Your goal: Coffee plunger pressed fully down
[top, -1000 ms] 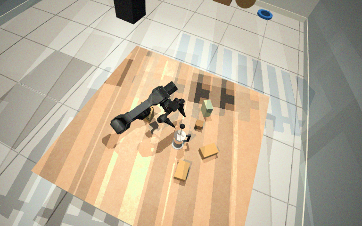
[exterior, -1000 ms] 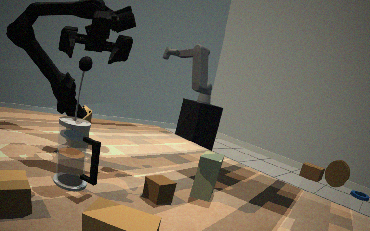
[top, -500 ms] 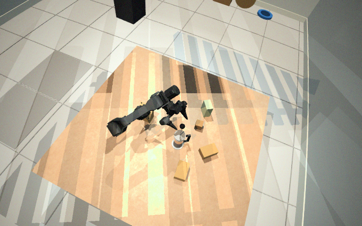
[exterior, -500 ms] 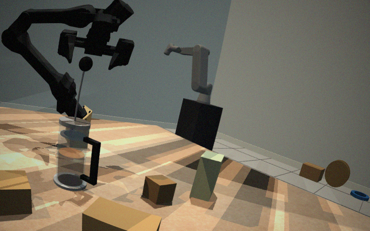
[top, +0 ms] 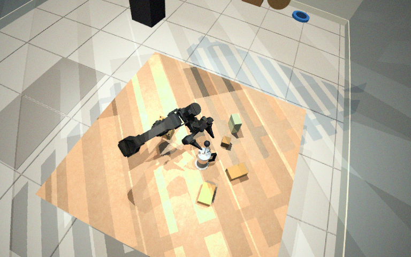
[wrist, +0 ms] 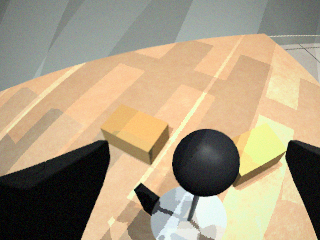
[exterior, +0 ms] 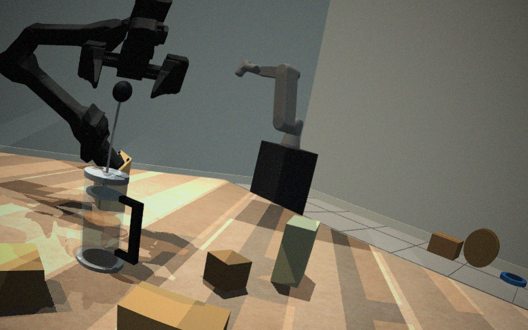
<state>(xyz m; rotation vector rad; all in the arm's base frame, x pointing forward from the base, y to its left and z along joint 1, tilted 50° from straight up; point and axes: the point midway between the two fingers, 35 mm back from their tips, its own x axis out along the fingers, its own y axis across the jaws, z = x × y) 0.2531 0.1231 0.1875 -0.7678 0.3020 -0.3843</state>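
Now: the glass coffee press 1 cm ahead of my gripper tip, 1 cm to the left of it and 13 cm below it. Also, from my gripper tip: brown cube (6 cm ahead, 20 cm to the left, 24 cm below).
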